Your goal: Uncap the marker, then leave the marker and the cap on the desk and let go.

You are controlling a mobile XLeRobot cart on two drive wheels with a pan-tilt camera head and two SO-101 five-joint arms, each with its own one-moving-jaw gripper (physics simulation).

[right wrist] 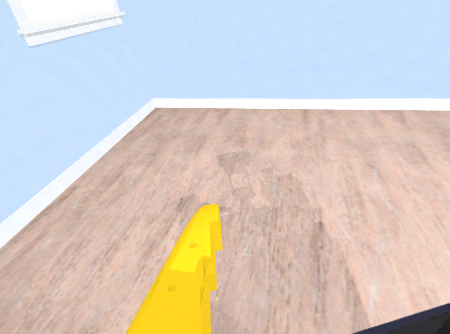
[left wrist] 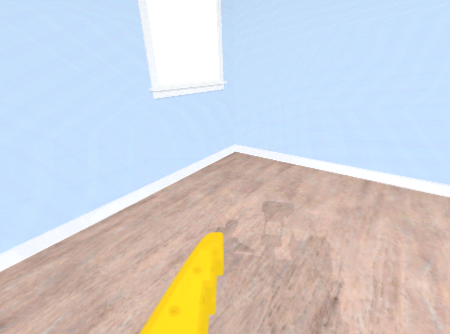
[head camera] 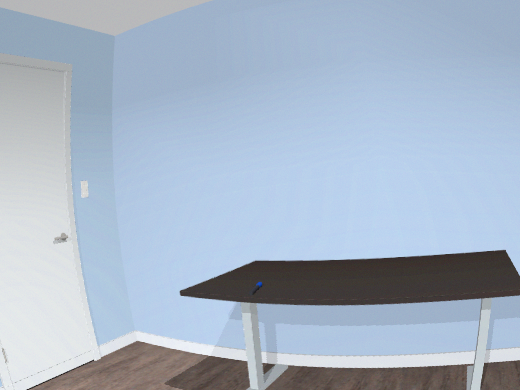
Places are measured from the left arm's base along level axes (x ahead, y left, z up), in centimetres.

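Pixels of known places: left hand, tool point: (left wrist: 223, 247); right hand, tool point: (right wrist: 220, 220).
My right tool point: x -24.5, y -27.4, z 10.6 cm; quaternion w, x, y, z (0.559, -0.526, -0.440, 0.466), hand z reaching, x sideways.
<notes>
Behind a point stands the place of what it marks.
The marker (head camera: 256, 288) @(x 187.3, y -13.2, z -4.1 cm) lies on the left part of the dark desk (head camera: 380, 280) @(x 179.8, y -66.3, z -5.5 cm), near its front edge, in the head view. Its body is dark and its far end, the cap (head camera: 259, 284) @(x 193.9, y -14.6, z -4.0 cm), is blue and sits on the body. My left gripper (left wrist: 225, 237) @(x -24.8, y -5.3, z 11.4 cm) shows one notched yellow jaw in the left wrist view; it is fully open and empty, over the floor. My right gripper (right wrist: 222, 210) @(x -24.5, y -27.4, z 10.6 cm) also shows one notched yellow jaw in the right wrist view; it is fully open and empty. Neither gripper shows in the head view, and both are away from the marker.
The desk stands on light legs (head camera: 252, 340) @(x 217.7, y -8.5, z -41.4 cm) (head camera: 480, 340) @(x 161.6, y -115.9, z -40.9 cm) in front of a blue wall. A white door (head camera: 35, 200) @(x 237.2, y 121.2, z 40.4 cm) is at the left. A window (left wrist: 185, 45) @(x -217.4, y -74.1, z 35.8 cm) (right wrist: 70, 10) @(x -216.6, y -74.6, z 10.7 cm) shows high in both wrist views. A dark edge (right wrist: 425, 322) shows at the lower right of the right wrist view.
</notes>
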